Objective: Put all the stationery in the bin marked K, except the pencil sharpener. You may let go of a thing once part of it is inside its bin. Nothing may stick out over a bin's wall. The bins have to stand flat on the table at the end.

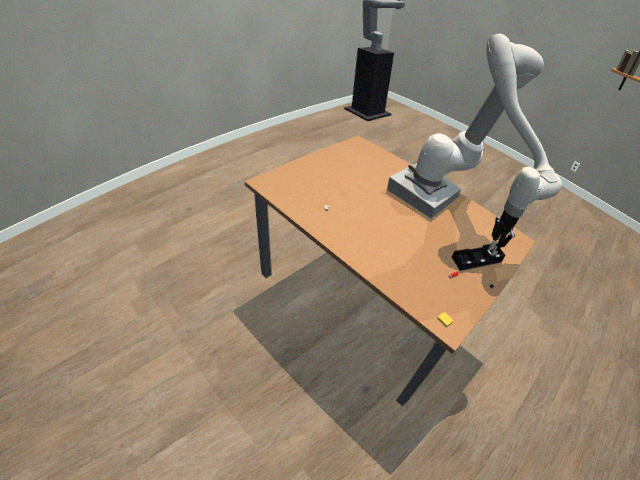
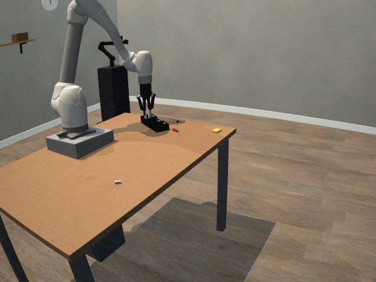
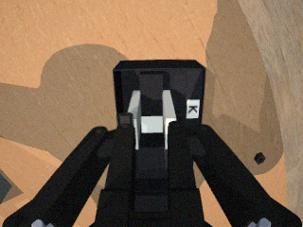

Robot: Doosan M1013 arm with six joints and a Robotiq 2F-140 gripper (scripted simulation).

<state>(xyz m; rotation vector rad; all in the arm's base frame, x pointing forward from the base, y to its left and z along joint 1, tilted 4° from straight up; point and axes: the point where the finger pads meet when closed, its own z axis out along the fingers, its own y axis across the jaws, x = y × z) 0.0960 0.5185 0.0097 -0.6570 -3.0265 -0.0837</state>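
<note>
Right now the black-and-white eraser is 1 cm ahead of my hand and 3 cm below it. Round my hand: black three-compartment bin 8 cm ahead, 3 cm to the right, 3 cm below; small red cylinder 26 cm ahead, 4 cm to the right, 5 cm below; small black round thing 16 cm ahead, 11 cm to the left, 5 cm below.
</note>
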